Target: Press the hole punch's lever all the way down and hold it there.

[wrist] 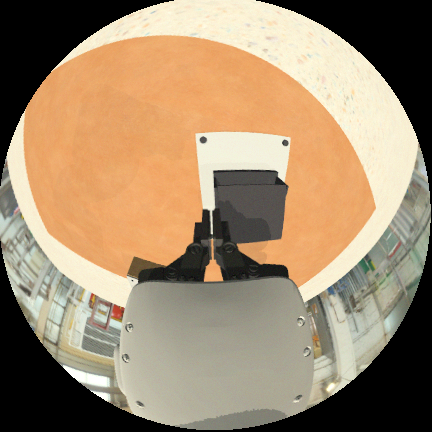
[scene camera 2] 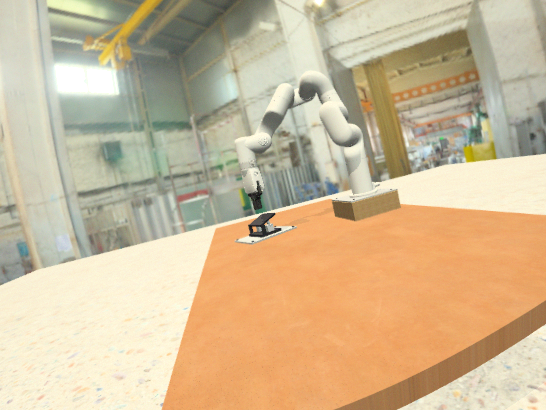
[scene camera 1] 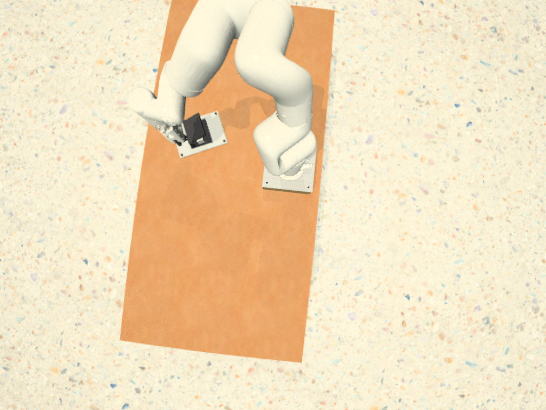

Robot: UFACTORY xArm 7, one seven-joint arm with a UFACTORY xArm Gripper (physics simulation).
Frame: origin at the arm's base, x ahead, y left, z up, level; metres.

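Seen in the pictures: gripper, fingertip midpoint: (wrist: pixel 210 219) (scene camera 2: pixel 258 209) (scene camera 1: pixel 183 139); arm's base, link origin: (scene camera 2: pixel 363 194).
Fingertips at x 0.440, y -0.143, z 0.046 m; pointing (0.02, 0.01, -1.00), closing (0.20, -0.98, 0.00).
Offsets run from my fingertips to a thing's top centre. Level surfaces: height alone.
The black hole punch (scene camera 1: pixel 201 137) (scene camera 2: pixel 264 232) (wrist: pixel 245 177) is fixed on a white plate {dx -0.025, dy -0.072, dz -0.118 m} (scene camera 1: pixel 217 131) (scene camera 2: pixel 246 240) (wrist: pixel 240 150). Its wide black lever {dx -0.025, dy -0.072, dz -0.037 m} (scene camera 1: pixel 194 127) (scene camera 2: pixel 263 219) (wrist: pixel 250 212) is raised and slopes, with an open gap under it in the second scene view. My gripper (scene camera 1: pixel 180 143) (scene camera 2: pixel 258 208) (wrist: pixel 210 219) is shut and empty. Its fingertips are above the punch, with a small gap to the lever in the second scene view. In the wrist view they are beside the lever's left edge, over the white plate. A shadow falls on the lever.
The punch stands on an orange table top {dz -0.130 m} (scene camera 1: pixel 215 260) (scene camera 2: pixel 350 280) (wrist: pixel 125 150), near one long edge. The arm's wooden base block (scene camera 2: pixel 370 206) (wrist: pixel 142 266) with its pale top plate (scene camera 1: pixel 288 185) stands on the same top, to the right of the punch in both scene views.
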